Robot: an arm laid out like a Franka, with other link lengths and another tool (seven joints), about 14 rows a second.
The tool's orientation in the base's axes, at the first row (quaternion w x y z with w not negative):
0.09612 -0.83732 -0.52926 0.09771
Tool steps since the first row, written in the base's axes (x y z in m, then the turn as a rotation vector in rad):
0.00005 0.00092 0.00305 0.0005 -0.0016 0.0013
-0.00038 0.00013 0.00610 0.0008 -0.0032 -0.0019
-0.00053 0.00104 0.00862 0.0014 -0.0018 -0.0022
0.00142 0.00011 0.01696 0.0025 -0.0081 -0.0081
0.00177 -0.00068 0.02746 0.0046 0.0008 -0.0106
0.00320 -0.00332 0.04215 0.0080 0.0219 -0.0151
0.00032 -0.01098 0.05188 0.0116 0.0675 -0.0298
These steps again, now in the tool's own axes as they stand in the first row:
0.00066 -0.00115 -0.00290 -0.0013 0.0008 -0.0015
-0.00042 -0.00200 -0.00576 -0.0024 0.0025 0.0014
0.00018 -0.00318 -0.00810 -0.0009 0.0026 0.0016
-0.00035 -0.00330 -0.01669 -0.0058 0.0077 0.0067
-0.00157 -0.00544 -0.02694 0.0033 0.0065 0.0090
-0.00427 -0.00697 -0.04161 0.0241 0.0017 0.0137
-0.01301 -0.00881 -0.05065 0.0678 -0.0105 0.0295

